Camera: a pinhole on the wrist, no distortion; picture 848 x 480 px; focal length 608.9 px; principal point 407.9 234.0 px. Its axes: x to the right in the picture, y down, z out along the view. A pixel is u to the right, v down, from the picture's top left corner.
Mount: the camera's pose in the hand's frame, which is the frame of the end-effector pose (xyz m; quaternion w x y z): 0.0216 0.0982 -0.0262 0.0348 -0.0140 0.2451 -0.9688
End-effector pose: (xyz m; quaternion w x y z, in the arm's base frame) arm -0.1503 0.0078 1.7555 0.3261 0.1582 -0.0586 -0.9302
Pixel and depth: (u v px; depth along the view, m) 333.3 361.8 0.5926
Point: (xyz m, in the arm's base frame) -0.5575 0.1540 2.0723
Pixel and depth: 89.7 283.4 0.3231
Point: -0.4216 -0.0684 1.9188
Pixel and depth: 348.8 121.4 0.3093
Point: -0.2841 -0.0324 1.9978
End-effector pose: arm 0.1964 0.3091 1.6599 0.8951 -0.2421 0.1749 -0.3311
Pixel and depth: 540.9 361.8 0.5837
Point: 0.1979 0.2987 2.1866
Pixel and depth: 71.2 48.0 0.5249
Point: 0.6767 0.2586 2.0219
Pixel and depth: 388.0 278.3 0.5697
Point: 0.3555 0.2704 2.1369
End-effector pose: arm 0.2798 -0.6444 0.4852 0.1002 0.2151 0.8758 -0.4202
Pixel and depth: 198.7 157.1 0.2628
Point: 0.1754 -0.7749 0.2977
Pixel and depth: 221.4 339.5 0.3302
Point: 0.1073 -0.8431 0.3572
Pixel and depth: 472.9 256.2 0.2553
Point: 0.2580 -0.8121 0.3841
